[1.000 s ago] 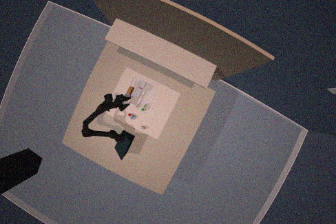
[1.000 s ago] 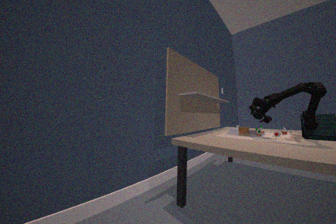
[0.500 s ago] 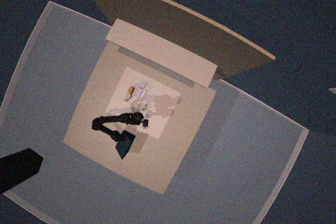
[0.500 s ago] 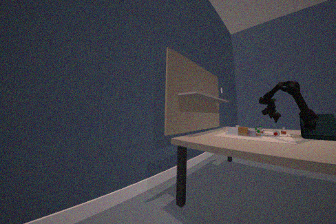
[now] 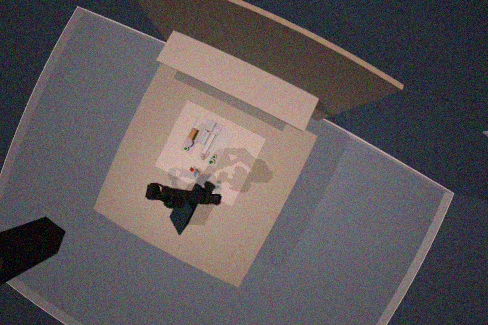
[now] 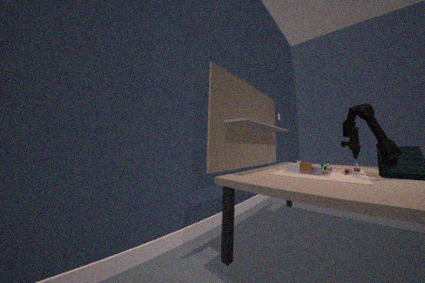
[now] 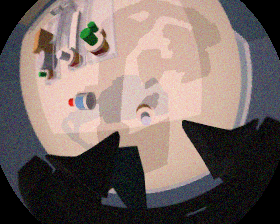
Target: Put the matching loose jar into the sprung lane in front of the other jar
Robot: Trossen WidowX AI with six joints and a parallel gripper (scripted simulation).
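My gripper tip is now 29 cm to the right of the grey cylinder, 21 cm short of it and 7 cm above it. Also, from my gripper tip: brown block (29 cm to the left, 28 cm ahead, 6 cm below); clear lane unit (31 cm ahead, 19 cm to the left, 8 cm below); wall shelf (68 cm ahead, 27 cm above, 15 cm to the left).
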